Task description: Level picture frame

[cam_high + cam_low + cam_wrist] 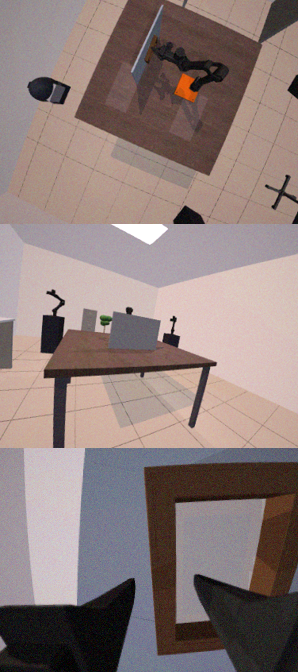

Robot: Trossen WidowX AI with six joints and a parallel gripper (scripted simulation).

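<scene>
The brown picture frame is 20 mm ahead of my gripper tip, 10 mm to the right of it and 50 mm below it. From my gripper tip the other things lie so: wall panel 30 mm ahead, 60 mm below.
</scene>
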